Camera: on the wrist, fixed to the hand. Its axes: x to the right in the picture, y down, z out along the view.
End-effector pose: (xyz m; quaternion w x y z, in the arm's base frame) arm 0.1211 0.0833 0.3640 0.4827 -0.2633 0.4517 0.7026
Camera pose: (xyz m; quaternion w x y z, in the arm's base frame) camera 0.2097 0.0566 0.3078 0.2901 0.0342 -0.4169 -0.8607
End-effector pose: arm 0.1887 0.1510 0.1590 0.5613 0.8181 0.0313 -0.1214
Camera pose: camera 0.1757 0.2278 0.0838 0.6086 0.4737 -0.4674 0.4322
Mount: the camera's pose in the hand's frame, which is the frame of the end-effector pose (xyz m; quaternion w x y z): -0.0015 -0.0992 -0.0434 0.6620 -0.1888 0.1297 0.7136
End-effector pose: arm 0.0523 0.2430 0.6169 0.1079 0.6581 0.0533 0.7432
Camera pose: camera 0.0185 0.3417 0.5879 0.3416 -0.3570 0.5607 -0.6645
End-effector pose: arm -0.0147 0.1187 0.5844 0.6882 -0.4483 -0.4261 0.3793
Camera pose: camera 0.0389 0.0738 0.6671 0.1555 -0.7800 0.0555 0.6036
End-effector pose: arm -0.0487 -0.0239 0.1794 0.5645 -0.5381 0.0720 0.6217
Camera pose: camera 0.0538 -0.0201 0.2141 0.1809 0.4921 -0.3875 -0.7583
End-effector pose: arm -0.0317 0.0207 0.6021 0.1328 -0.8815 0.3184 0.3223
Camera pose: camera 0.0526 0.0779 0.6388 0.3498 0.4232 -0.7962 -0.2539
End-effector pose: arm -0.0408 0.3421 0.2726 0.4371 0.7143 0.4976 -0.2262
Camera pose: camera -0.1364 0.3904 0.2565 0.5211 0.7748 -0.0809 0.3488
